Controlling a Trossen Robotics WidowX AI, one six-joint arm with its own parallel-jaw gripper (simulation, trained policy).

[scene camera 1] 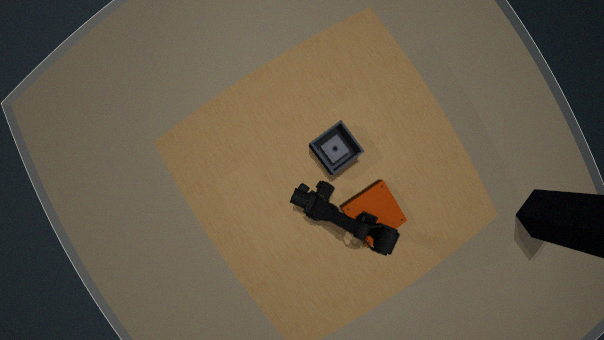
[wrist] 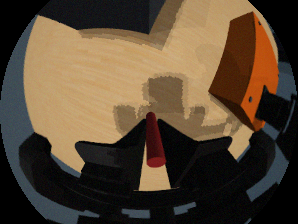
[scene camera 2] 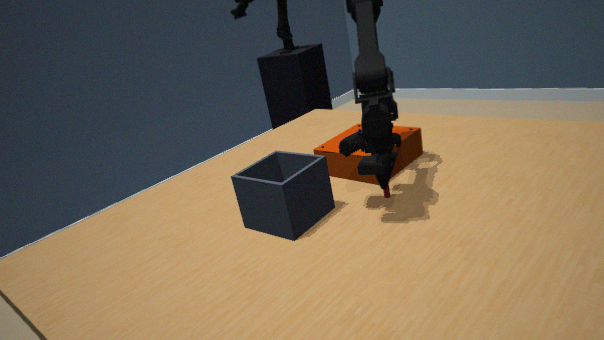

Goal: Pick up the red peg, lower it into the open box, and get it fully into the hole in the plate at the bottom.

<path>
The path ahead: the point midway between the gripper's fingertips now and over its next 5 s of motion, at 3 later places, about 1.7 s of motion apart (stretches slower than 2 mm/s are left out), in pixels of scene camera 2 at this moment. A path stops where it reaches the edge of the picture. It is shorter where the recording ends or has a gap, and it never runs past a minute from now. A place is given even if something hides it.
My gripper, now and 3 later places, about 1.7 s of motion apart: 384, 187; 318, 144; 283, 174; 269, 172
</path>
